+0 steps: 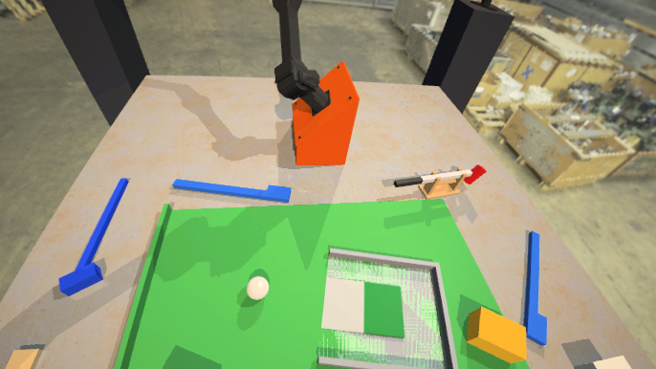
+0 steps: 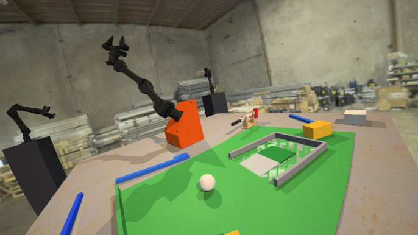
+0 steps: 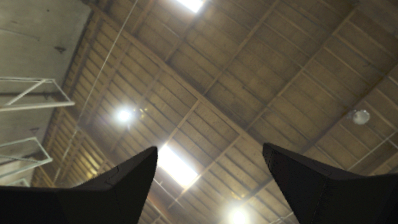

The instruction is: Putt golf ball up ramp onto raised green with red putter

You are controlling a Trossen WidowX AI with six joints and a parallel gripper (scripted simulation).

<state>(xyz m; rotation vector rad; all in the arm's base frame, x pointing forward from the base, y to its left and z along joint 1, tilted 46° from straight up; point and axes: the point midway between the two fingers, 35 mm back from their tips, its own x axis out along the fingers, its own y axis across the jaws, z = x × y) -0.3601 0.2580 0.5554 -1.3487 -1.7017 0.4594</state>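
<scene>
Right now the wooden stand is 75 cm below my gripper tip, 57 cm to the left of it and 49 cm ahead of it. Round my gripper tip: green mat 79 cm ahead, 78 cm below, 22 cm to the left; white golf ball 78 cm ahead, 76 cm below, 7 cm to the left.
</scene>
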